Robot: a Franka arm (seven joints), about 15 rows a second.
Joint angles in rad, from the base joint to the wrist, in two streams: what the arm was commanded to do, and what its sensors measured. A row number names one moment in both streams.
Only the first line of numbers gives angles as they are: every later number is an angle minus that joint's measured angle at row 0.
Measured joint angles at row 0: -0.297, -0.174, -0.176, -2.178, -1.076, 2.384, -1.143
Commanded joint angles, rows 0 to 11: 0.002, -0.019, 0.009, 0.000, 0.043, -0.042, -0.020; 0.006, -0.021, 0.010, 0.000, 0.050, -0.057, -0.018; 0.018, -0.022, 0.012, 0.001, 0.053, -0.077, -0.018; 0.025, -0.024, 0.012, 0.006, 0.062, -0.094, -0.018; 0.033, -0.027, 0.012, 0.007, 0.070, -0.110, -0.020; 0.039, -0.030, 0.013, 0.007, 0.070, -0.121, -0.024; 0.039, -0.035, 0.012, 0.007, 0.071, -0.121, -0.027; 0.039, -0.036, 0.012, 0.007, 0.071, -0.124, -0.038; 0.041, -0.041, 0.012, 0.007, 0.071, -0.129, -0.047; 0.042, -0.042, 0.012, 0.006, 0.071, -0.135, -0.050; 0.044, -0.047, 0.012, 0.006, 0.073, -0.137, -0.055; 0.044, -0.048, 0.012, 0.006, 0.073, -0.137, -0.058
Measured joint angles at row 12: 0.033, -0.011, 0.015, 0.018, 0.052, -0.086, -0.028
